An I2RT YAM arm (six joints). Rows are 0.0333 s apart.
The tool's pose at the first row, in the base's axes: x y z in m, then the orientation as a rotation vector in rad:
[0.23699, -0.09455, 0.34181, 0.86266, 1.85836, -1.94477]
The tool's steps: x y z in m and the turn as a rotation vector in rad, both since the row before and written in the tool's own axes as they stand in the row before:
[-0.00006, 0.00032, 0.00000, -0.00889, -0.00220, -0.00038]
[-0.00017, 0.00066, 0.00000, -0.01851, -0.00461, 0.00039]
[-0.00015, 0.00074, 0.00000, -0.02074, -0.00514, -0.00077]
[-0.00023, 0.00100, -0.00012, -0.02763, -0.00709, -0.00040]
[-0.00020, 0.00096, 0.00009, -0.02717, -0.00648, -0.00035]
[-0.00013, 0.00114, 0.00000, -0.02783, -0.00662, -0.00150]
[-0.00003, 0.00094, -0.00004, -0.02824, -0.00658, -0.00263]
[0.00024, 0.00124, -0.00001, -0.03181, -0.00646, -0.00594]
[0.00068, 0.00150, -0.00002, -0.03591, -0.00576, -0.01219]
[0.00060, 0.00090, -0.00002, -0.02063, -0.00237, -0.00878]
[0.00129, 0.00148, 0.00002, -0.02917, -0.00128, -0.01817]
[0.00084, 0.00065, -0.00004, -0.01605, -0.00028, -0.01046]
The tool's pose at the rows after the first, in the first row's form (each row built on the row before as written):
[0.23723, -0.09459, 0.34159, 0.85724, 1.86466, -1.93546]
[0.23776, -0.09468, 0.34117, 0.84681, 1.87669, -1.91533]
[0.23833, -0.09476, 0.34068, 0.83419, 1.89087, -1.89341]
[0.23914, -0.09474, 0.34004, 0.81758, 1.90873, -1.86373]
[0.23988, -0.09489, 0.33940, 0.80178, 1.92611, -1.83436]
[0.24069, -0.09492, 0.33859, 0.78464, 1.94431, -1.80480]
[0.24130, -0.09486, 0.33788, 0.76643, 1.96320, -1.77528]
[0.24189, -0.09475, 0.33677, 0.74431, 1.98667, -1.74347]
[0.24229, -0.09451, 0.33519, 0.71601, 2.01732, -1.71023]
[0.24237, -0.09431, 0.33413, 0.69903, 2.03644, -1.69188]
[0.24224, -0.09396, 0.33220, 0.67169, 2.06838, -1.66873]
[0.24195, -0.09371, 0.33121, 0.65653, 2.08634, -1.65604]

